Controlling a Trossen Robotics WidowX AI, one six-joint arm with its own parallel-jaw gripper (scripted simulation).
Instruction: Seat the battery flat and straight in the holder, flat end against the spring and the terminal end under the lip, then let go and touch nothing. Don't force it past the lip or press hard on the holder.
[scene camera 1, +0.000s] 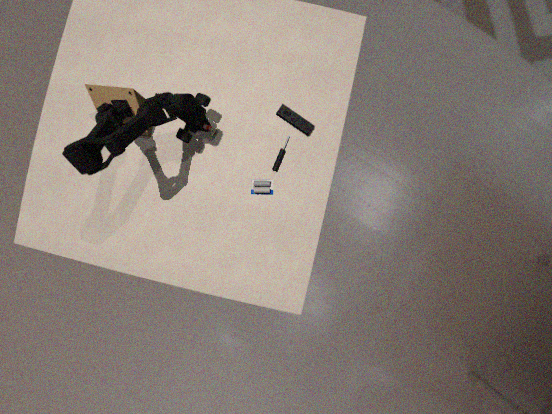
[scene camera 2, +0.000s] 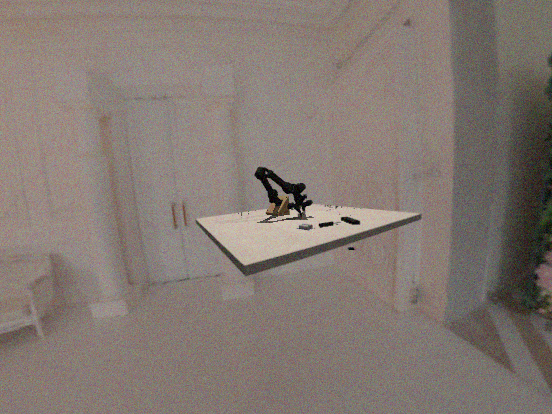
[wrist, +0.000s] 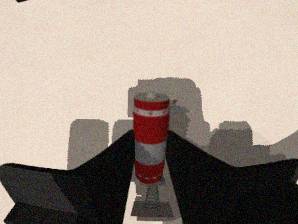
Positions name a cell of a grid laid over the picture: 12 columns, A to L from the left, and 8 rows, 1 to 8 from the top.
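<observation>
From scene camera 1 I see my gripper (scene camera 1: E3). The wrist view shows me a battery (wrist: G4), and my gripper (wrist: G5) appears there too.
</observation>
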